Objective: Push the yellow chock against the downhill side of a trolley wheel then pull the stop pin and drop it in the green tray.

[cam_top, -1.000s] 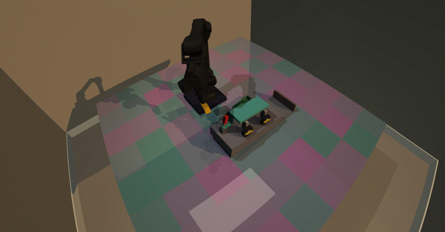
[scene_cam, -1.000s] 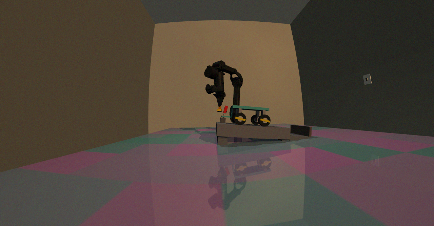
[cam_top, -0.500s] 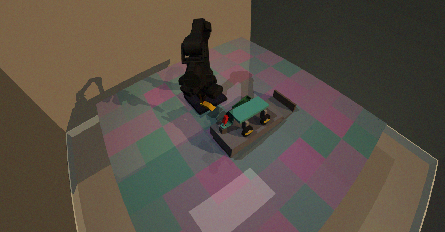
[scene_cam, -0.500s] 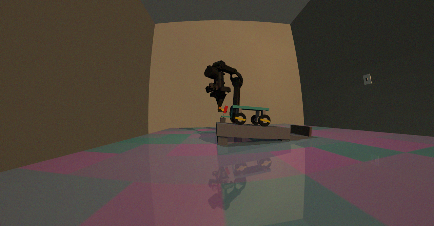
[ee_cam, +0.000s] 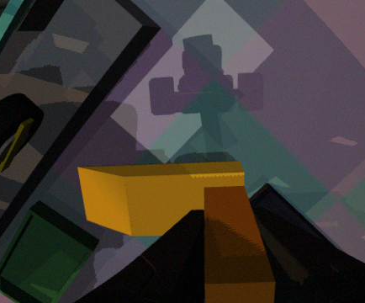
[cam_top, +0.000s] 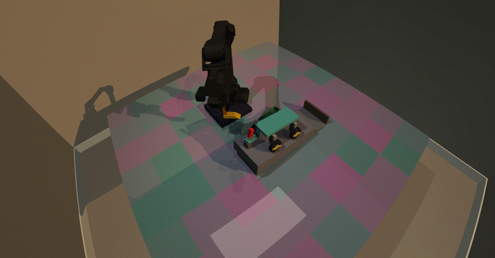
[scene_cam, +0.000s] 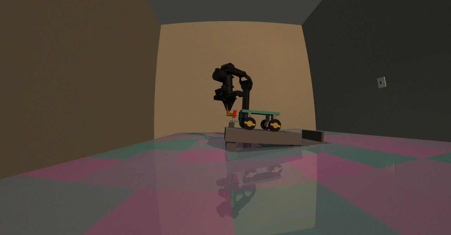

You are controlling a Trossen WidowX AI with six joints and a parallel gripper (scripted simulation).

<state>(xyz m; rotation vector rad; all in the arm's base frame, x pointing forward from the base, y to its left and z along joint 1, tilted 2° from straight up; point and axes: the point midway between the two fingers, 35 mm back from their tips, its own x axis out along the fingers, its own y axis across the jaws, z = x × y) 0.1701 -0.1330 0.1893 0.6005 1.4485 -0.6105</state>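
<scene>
The yellow chock lies 20 mm to the left of my gripper tip, 10 mm below it and 10 mm ahead of it. From my gripper tip the other things lie so: trolley (150 mm ahead, 130 mm to the left, 60 mm below); then red-headed stop pin (130 mm ahead, 40 mm below, 10 mm to the left); then grey ramp (150 mm ahead, 130 mm to the left, 130 mm below).
</scene>
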